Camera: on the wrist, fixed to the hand. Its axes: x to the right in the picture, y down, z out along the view.
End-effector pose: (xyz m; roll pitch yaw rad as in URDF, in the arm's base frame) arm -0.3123 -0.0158 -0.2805 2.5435 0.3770 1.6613
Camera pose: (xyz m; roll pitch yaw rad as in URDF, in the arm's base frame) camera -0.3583 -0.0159 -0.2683 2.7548 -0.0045 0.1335
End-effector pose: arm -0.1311 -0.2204 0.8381 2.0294 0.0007 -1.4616
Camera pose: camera -0.0853 -0.2147 0.8268 3.1089 -0.5337 -2.9875
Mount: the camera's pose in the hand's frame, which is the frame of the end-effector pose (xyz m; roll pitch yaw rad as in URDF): -0.0007 -0.0306 -0.0364 0.0157 -0.5776 1.5251
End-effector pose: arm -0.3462 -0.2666 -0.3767 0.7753 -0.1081 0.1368
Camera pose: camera -0.3423 -0.2624 -0.4239 -0.3276 -1.3430 2.0099
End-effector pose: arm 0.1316 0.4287 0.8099 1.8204 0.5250 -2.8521
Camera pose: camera 0.1543 0.3908 0.7924 2.4448 -0.6015 2.3283
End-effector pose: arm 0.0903 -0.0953 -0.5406 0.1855 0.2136 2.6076
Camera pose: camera 0.1103 -0.0800 -0.5809 0.3155 -0.7304 -2.3542
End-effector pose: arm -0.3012 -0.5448 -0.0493 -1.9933 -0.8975 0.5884
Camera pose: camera -0.3180 -0.5808 -0.0231 -1.4606 0.6257 0.7806
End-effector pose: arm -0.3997 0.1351 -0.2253 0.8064 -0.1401 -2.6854
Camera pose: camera -0.4028 0.1279 -0.2722 -0.5180 -1.3592 -0.6225
